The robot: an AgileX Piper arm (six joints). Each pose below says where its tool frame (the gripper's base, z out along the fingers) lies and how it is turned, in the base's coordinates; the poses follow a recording.
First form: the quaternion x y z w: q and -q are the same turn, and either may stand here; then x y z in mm.
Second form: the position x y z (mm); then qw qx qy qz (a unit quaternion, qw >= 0). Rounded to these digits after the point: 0 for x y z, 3 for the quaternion.
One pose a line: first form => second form
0.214 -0.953 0.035 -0.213 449 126 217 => 449 126 217 0.213 -0.214 0.953 -0.035
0.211 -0.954 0.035 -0.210 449 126 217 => 449 126 217 0.210 -0.211 0.954 -0.035
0.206 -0.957 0.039 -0.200 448 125 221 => 448 125 221 0.200 -0.206 0.957 -0.039
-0.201 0.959 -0.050 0.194 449 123 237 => 449 123 237 0.194 -0.201 0.959 -0.050
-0.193 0.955 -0.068 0.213 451 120 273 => 451 120 273 0.213 -0.193 0.955 -0.068
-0.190 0.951 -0.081 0.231 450 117 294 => 450 117 294 0.231 -0.190 0.951 -0.081
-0.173 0.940 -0.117 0.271 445 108 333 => 445 108 333 0.271 -0.173 0.940 -0.117
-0.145 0.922 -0.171 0.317 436 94 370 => 436 94 370 0.317 -0.145 0.922 -0.171
